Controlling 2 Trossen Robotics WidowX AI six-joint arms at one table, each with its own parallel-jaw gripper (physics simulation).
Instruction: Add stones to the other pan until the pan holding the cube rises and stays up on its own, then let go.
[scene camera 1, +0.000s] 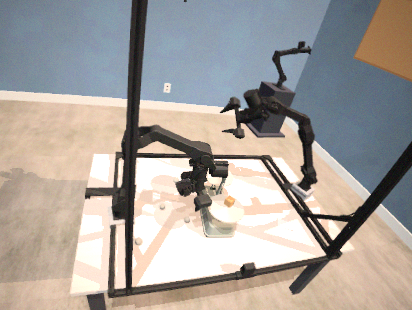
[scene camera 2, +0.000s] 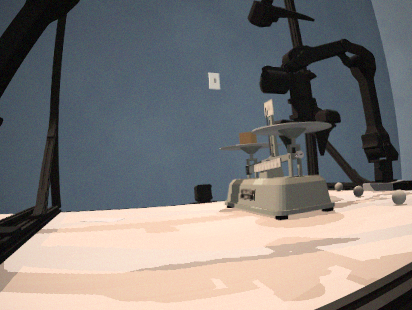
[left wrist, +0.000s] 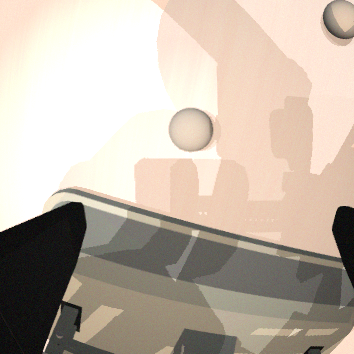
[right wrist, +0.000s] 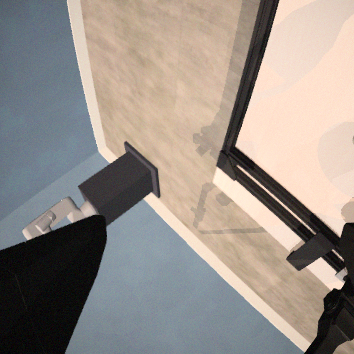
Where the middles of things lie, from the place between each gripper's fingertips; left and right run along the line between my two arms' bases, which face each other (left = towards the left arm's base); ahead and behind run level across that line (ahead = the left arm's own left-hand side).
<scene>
I see my right gripper 25 cm past the grey balance scale (scene camera 2: 274, 194), 23 cm above it and 5 cm to the right of it.
Now: left hand 13 cm to the left of the grey balance scale, 2 cm short of it and 1 cm below it.
</scene>
